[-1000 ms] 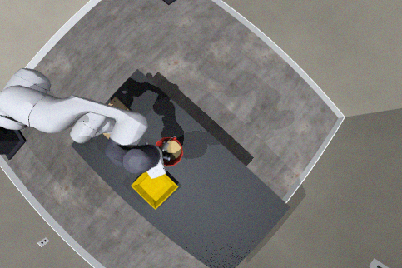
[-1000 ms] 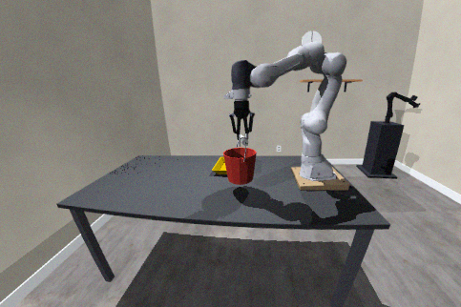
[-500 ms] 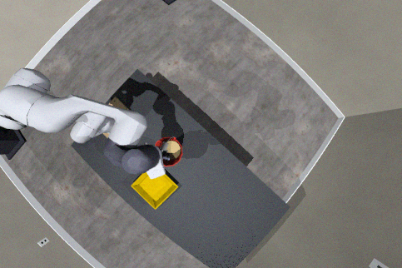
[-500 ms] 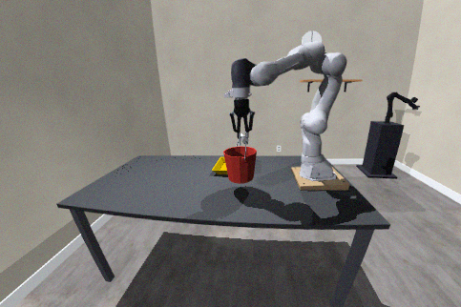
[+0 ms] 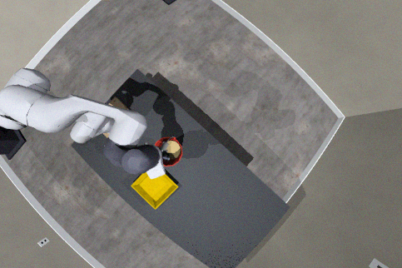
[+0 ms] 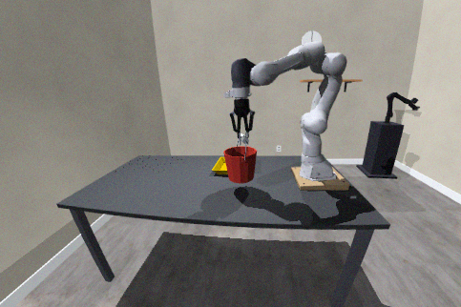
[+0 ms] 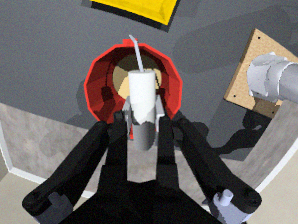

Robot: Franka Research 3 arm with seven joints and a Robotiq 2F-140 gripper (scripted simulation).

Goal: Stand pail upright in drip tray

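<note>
My gripper is now 1 cm short of the pail wire handle and 3 cm above it. Round my hand: red pail (1 cm ahead, 9 cm below); then yellow drip tray (13 cm ahead, 29 cm to the right, 30 cm below).
</note>
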